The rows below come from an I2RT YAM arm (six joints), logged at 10 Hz.
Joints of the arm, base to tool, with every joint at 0 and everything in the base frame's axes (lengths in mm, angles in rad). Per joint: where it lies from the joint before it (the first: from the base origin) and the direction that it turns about. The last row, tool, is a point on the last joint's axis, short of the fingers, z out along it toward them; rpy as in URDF.
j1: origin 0.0 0.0 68.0 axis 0 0 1
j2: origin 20.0 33.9 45.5 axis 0 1 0
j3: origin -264.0 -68.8 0.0 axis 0 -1 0
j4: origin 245.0 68.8 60.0 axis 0 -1 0
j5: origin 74.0 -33.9 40.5 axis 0 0 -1
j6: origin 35.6 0.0 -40.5 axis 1 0 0
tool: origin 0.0 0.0 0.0 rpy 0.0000 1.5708 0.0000
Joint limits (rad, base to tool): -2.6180..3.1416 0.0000..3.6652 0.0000..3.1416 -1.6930..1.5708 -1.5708..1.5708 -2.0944..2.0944
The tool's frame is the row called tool.
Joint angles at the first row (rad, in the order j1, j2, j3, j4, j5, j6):
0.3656, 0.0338, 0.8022, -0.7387, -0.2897, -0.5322
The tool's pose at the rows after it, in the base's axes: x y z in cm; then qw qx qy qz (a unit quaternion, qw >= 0):
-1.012 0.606 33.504 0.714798 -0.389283 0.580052 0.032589
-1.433 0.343 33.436 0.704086 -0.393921 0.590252 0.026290
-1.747 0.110 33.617 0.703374 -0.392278 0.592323 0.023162
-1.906 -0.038 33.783 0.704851 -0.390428 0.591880 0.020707
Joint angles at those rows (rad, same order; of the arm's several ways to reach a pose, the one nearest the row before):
0.3716, 0.0067, 0.8030, -0.7715, -0.2649, -0.5390
0.3835, 0.0064, 0.8257, -0.8266, -0.2423, -0.5529
0.3976, 0.0062, 0.8429, -0.8464, -0.2203, -0.5542
0.4083, 0.0066, 0.8527, -0.8517, -0.2042, -0.5549

